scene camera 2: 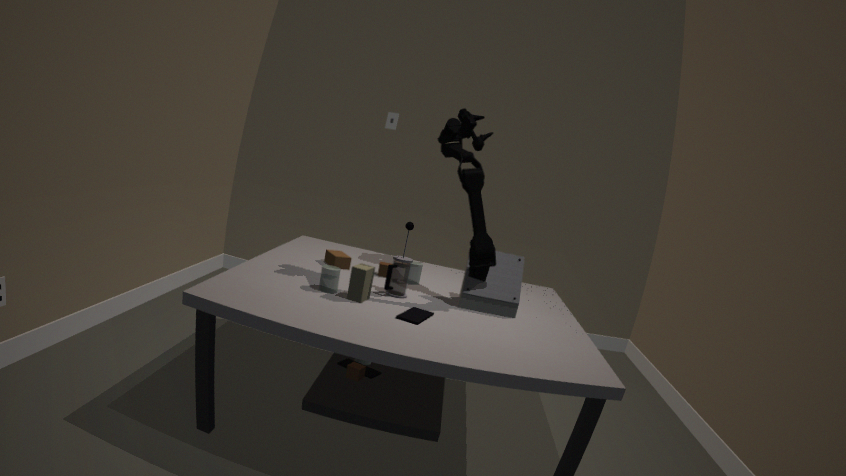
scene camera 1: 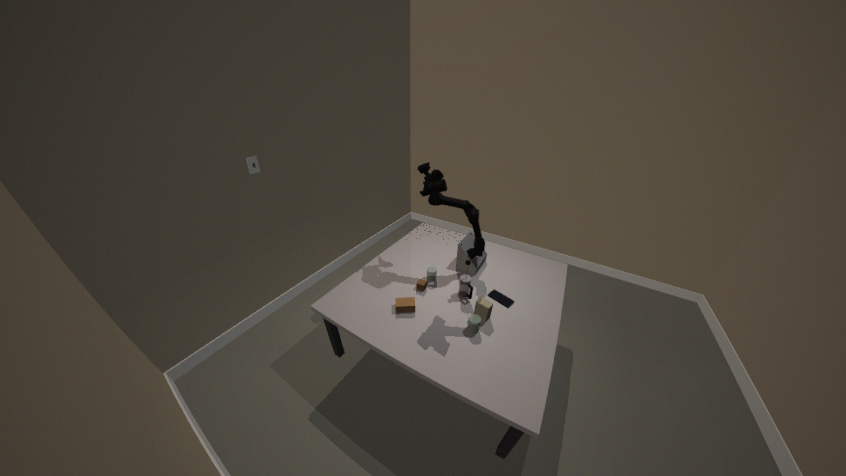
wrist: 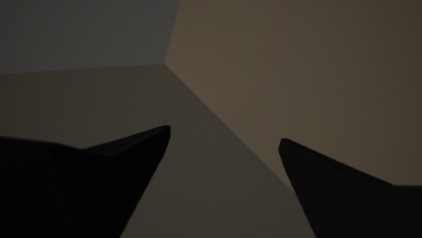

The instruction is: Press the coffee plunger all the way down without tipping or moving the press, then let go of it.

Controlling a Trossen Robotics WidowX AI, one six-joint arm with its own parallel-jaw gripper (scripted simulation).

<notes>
My gripper [wrist: 225, 137] is open, holding nothing. Further things: a coffee press [scene camera 2: 397, 277].
The wrist view misses the coffee press: it is out of frame.
</notes>
